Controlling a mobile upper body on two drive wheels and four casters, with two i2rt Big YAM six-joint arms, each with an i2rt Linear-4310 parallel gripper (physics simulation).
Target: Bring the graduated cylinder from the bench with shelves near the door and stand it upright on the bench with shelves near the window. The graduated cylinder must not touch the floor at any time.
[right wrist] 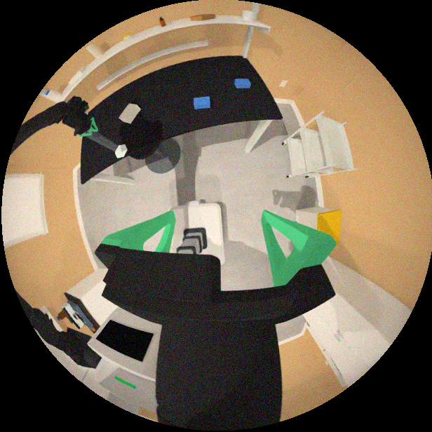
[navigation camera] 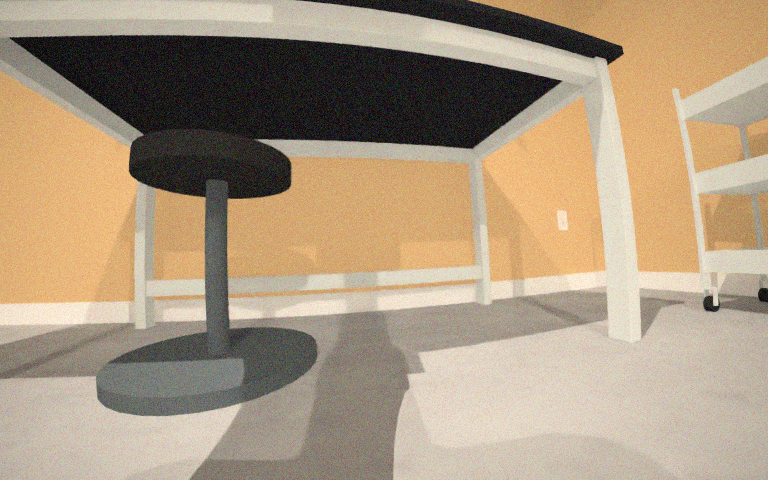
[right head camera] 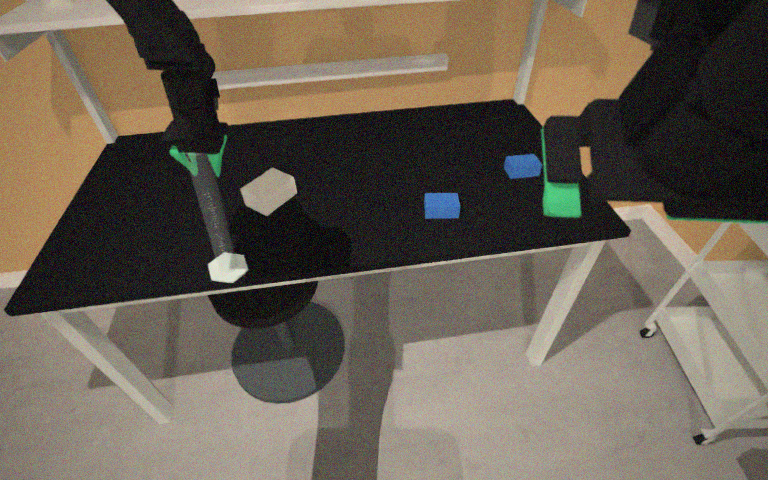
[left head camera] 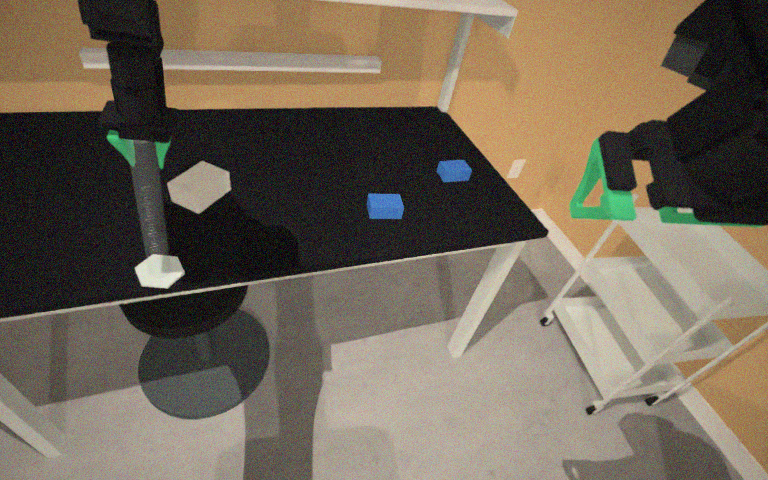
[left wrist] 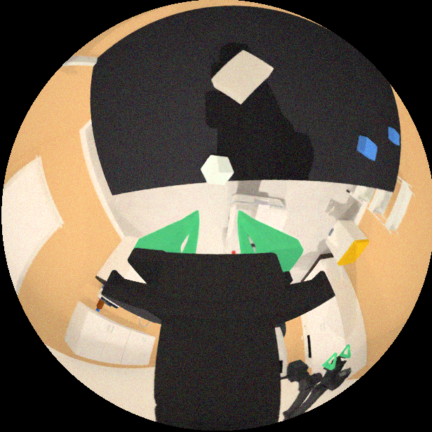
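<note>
The graduated cylinder is a grey see-through tube with a pale hexagonal base. The base also shows in the left wrist view. My left gripper is shut on its upper end. The cylinder hangs with its base down, a little slanted in the head views, over the near part of the black-topped bench. Whether the base touches the top I cannot tell. My right gripper is open and empty, right of the bench.
A beige block lies beside the cylinder; two blue blocks lie farther right. A round stool stands under the bench's near edge. A white cart stands at the right. A shelf runs above the bench's back.
</note>
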